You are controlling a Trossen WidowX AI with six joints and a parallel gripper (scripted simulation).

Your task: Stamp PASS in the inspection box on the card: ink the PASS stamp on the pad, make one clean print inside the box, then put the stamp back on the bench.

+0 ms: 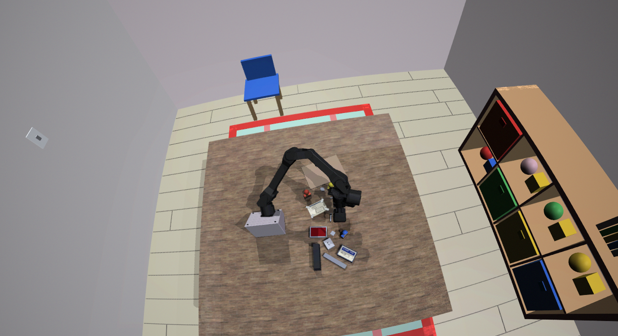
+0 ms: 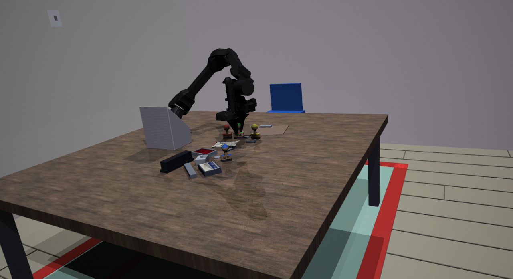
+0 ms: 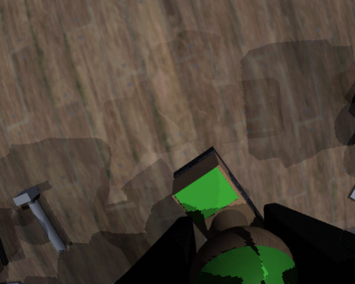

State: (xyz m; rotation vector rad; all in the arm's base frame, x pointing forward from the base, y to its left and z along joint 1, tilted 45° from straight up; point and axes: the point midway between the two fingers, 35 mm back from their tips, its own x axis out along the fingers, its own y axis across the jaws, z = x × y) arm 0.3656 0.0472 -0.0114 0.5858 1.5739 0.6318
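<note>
Right now the blue-knob stamp is 2 cm ahead of my gripper tip, 12 cm to the right of it and 6 cm below it. Also, from my gripper tip: red ink pad 11 cm behind, 10 cm to the right, 7 cm below; then white inspection card 12 cm behind, 4 cm to the left, 8 cm below; then green-knobbed PASS stamp right at my gripper tip.
</note>
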